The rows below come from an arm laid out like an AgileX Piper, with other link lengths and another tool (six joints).
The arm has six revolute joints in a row. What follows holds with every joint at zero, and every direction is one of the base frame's. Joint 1 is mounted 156.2 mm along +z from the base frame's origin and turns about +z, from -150 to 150 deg. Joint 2 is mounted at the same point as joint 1 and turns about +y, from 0 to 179.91 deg. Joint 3 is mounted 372.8 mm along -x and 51 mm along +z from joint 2 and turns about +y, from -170 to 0 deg. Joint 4 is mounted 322.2 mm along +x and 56.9 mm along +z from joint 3 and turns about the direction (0.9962, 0, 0.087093), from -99.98 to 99.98 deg. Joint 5 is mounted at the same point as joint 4 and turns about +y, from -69.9 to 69.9 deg. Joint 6 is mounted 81.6 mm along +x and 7.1 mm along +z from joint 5 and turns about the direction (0.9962, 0, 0.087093), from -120 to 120 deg. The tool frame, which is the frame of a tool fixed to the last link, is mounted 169.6 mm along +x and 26 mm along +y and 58 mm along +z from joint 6; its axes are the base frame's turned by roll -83.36, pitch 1.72 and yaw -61.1 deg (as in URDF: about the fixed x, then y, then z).
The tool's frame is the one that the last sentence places.
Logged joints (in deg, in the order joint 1, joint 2, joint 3, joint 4, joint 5, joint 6), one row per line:
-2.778 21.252 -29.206 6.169 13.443 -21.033
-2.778 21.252 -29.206 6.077 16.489 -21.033
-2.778 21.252 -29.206 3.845 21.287 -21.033
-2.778 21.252 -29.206 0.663 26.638 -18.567
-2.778 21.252 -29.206 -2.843 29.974 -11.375
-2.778 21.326 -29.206 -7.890 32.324 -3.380
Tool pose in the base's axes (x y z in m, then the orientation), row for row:
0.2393 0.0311 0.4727 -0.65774 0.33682 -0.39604 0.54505
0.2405 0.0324 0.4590 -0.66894 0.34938 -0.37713 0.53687
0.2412 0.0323 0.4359 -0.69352 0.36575 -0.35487 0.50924
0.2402 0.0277 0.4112 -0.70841 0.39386 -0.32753 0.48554
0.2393 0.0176 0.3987 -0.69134 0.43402 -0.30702 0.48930
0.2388 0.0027 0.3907 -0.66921 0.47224 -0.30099 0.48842
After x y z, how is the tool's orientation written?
As a quaternion, x y z w.
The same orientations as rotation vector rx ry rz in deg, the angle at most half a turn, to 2 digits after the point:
-89.39 45.78 -53.82
-91.23 47.65 -51.43
-95.71 50.48 -48.98
-98.78 54.92 -45.67
-96.24 60.42 -42.74
-93.20 65.77 -41.92

